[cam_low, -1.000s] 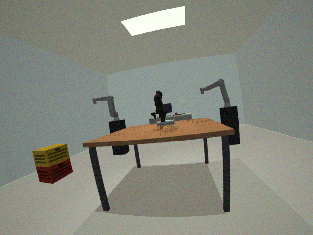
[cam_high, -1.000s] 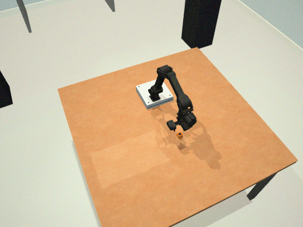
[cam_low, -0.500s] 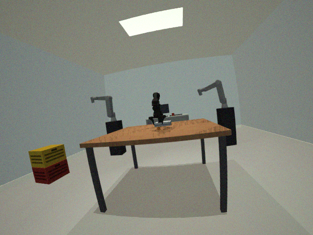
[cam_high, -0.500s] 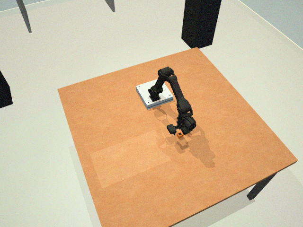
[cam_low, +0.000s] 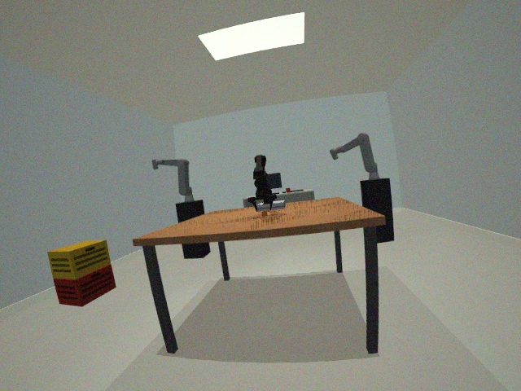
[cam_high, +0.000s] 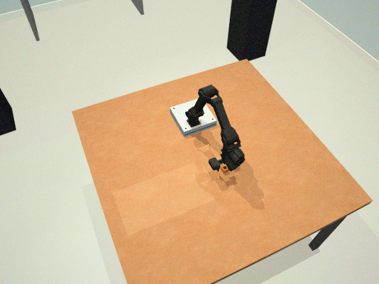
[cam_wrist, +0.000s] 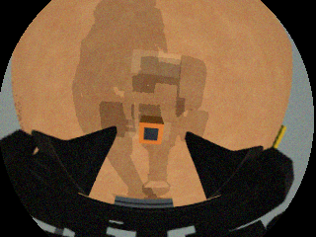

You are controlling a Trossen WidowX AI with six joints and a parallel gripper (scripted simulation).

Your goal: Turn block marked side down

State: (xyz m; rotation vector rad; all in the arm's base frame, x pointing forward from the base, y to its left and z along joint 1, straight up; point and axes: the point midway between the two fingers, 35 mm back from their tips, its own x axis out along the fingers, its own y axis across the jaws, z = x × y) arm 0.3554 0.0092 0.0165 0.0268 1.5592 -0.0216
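The block is 10 mm below my gripper tip.
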